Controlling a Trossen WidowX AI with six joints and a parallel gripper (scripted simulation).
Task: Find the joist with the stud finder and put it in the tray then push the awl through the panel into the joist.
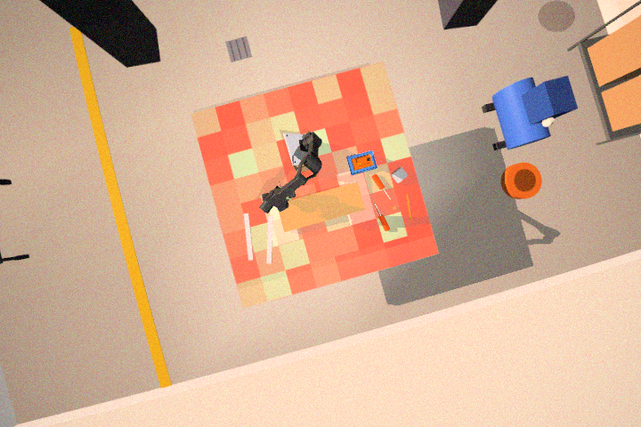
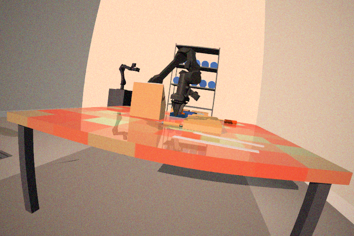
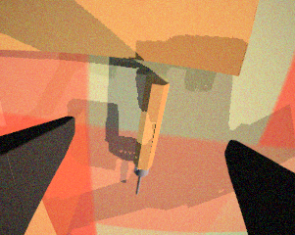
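Right now the awl is 6 cm behind my gripper tip, 5 cm below it and 1 cm to the right of it. Also, from my gripper tip: blue tray: 53 cm to the left, 14 cm behind, 4 cm below; then orange stud finder: 55 cm to the left, 14 cm behind; then grey block: 75 cm to the left, 3 cm below, 2 cm behind.
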